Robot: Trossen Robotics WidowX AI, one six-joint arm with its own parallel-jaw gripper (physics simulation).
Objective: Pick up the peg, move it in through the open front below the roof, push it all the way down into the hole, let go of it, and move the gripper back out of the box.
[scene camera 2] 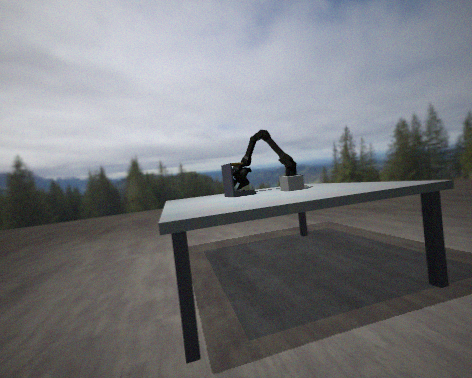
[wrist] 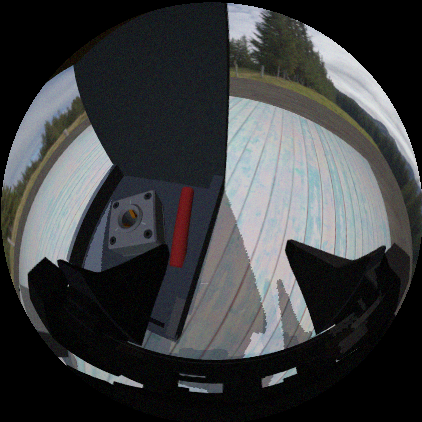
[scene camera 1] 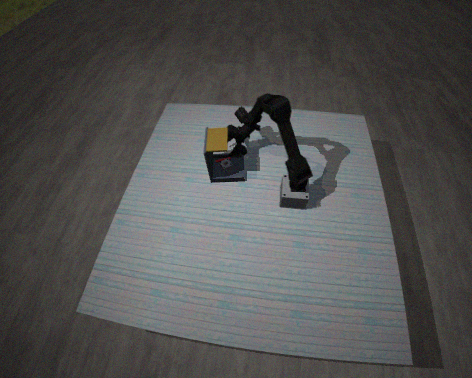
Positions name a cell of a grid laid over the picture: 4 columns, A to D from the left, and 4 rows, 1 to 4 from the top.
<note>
My gripper (wrist: C3) is open and holds nothing. Also in view: a red peg (wrist: B3). Further things: a dark box (scene camera 1: C2).
The dark box shows as well in the wrist view (wrist: A3). Scene camera 2 misses the red peg, which is hidden by a back wall.
</note>
